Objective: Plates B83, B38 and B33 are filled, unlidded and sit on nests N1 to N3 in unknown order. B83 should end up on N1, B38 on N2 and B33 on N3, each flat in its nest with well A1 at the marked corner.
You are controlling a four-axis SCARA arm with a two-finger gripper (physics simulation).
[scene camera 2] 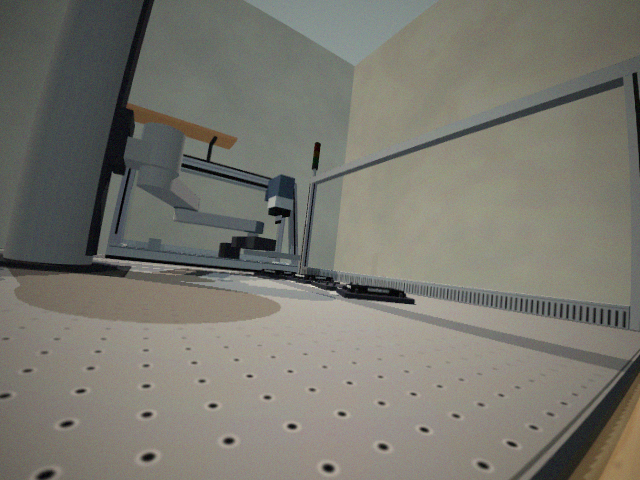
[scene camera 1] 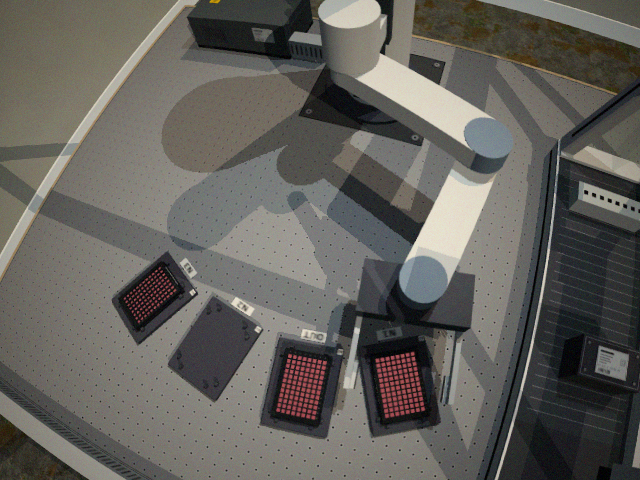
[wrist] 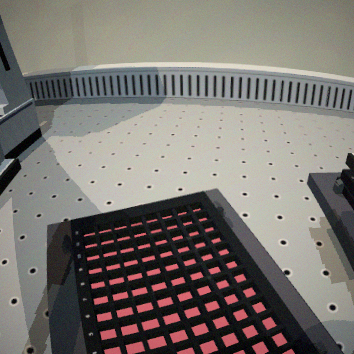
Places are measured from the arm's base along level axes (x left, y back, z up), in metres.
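Pixels of known places: gripper, fingertip midpoint: (scene camera 2: pixel 286 256) (scene camera 1: pixel 398 397) (wrist: pixel 181 138); arm's base at its link origin: (scene camera 2: pixel 48 269).
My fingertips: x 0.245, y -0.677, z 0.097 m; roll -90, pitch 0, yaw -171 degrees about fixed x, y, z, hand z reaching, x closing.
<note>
Ahead of a thing's pixels: the offset from my fingertips to its middle. "spot": to the spot under its first point.
The gripper (scene camera 1: pixel 398 392) (scene camera 2: pixel 289 254) is open and empty above nest N1 {spot: dx -0.008, dy -0.060, dz -0.072 m} (scene camera 1: pixel 378 428) (wrist: pixel 265 265), one finger on each side of its plate. This plate with red wells {dx +0.002, dy +0.025, dz -0.065 m} (scene camera 1: pixel 400 384) (wrist: pixel 170 292) looks turned relative to the fingers. Another red-filled plate {dx -0.159, dy -0.036, dz -0.065 m} (scene camera 1: pixel 301 384) (wrist: pixel 348 181) sits on the OUT nest {dx -0.159, dy -0.036, dz -0.074 m} (scene camera 1: pixel 268 417) (wrist: pixel 327 200). A third red-filled plate {dx -0.514, dy +0.011, dz -0.065 m} (scene camera 1: pixel 150 294) (scene camera 2: pixel 377 290) sits on nest N3 (scene camera 1: pixel 138 334) (scene camera 2: pixel 405 300). Nest N2 {dx -0.343, dy -0.030, dz -0.074 m} (scene camera 1: pixel 217 346) holds no plate. White squares mark nest corners. Plate names and A1 marks cannot be read.
A dark box {spot: dx -0.601, dy +0.712, dz +0.009 m} (scene camera 1: pixel 248 28) stands at the back left beside the arm's base plate (scene camera 1: pixel 426 67). A clear-panelled fence runs along the right in scene camera 1, with a small dark labelled box {spot: dx +0.306, dy +0.139, dz +0.036 m} (scene camera 1: pixel 599 364) beyond it. A slotted edge strip (scene camera 2: pixel 465 299) (wrist: pixel 200 86) borders the table.
</note>
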